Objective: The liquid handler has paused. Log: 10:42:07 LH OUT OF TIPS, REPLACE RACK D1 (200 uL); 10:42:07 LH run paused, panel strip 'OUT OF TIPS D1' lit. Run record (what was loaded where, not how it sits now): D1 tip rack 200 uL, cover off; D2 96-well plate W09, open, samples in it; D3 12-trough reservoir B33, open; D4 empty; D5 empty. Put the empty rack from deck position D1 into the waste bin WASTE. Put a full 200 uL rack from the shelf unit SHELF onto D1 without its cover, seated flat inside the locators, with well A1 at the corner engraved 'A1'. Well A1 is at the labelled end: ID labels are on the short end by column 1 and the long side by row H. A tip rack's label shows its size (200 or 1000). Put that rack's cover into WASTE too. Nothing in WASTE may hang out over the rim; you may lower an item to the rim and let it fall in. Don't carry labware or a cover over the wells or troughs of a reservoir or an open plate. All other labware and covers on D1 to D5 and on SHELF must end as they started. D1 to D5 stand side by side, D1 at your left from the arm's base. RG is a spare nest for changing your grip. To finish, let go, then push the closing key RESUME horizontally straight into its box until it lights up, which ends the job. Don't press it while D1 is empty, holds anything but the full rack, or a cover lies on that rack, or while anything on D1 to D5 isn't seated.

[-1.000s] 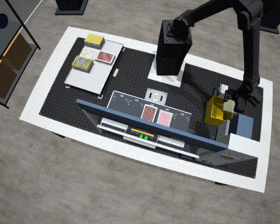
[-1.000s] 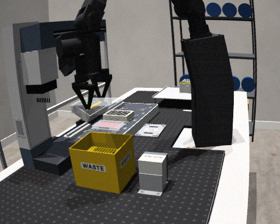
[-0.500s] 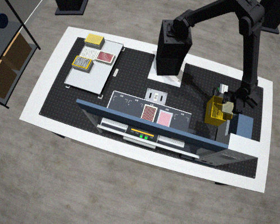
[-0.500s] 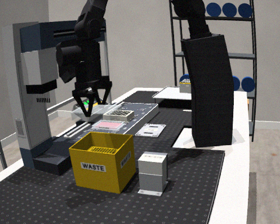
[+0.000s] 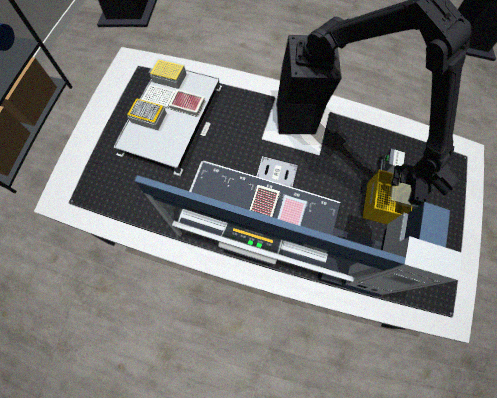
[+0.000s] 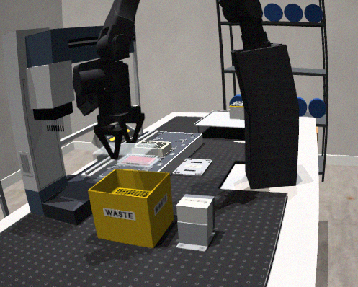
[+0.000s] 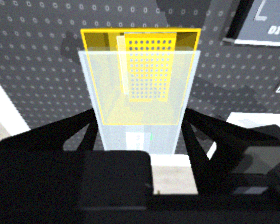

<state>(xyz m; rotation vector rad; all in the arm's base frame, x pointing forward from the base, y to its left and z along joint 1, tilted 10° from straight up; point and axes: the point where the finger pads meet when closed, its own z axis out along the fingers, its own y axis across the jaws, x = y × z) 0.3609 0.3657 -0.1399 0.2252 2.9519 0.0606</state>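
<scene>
The yellow waste bin lies 170 mm below my hand and 10 mm behind it. From my hand the other things lie so: handler head 230 mm ahead, 160 mm above, 80 mm to the right; then grey resume box 170 mm behind, 150 mm below, 20 mm to the left; then clear rack cover right at my hand.
</scene>
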